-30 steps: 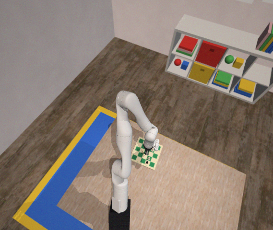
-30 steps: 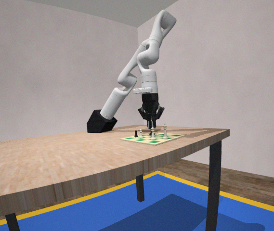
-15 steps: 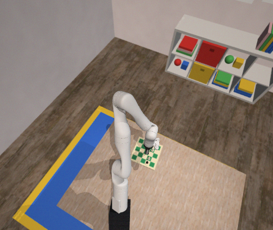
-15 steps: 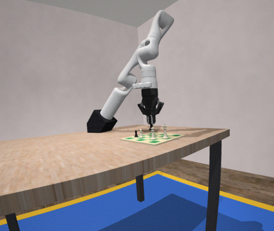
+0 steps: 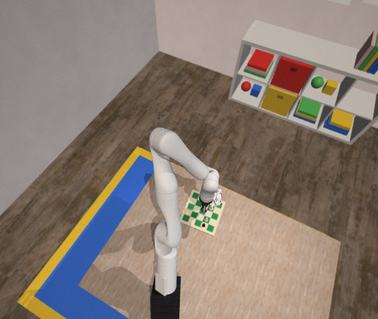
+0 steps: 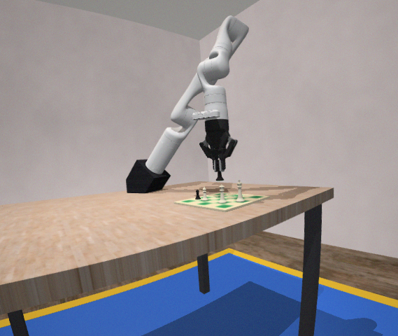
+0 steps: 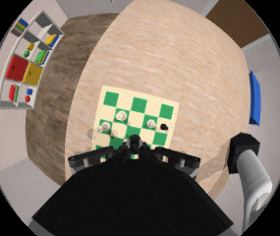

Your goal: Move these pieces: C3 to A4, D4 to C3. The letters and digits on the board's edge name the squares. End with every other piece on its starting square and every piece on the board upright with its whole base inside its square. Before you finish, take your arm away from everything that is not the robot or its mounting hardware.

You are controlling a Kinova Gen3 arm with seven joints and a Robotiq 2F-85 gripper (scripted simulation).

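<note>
The tall white piece is 7 cm ahead of my hand, 3 cm to the left of it and 8 cm below it. Round my hand: tall black piece: 2 cm below; white pawn: 2 cm behind, 5 cm to the right, 9 cm below; green-and-cream chessboard: 11 cm below.
</note>
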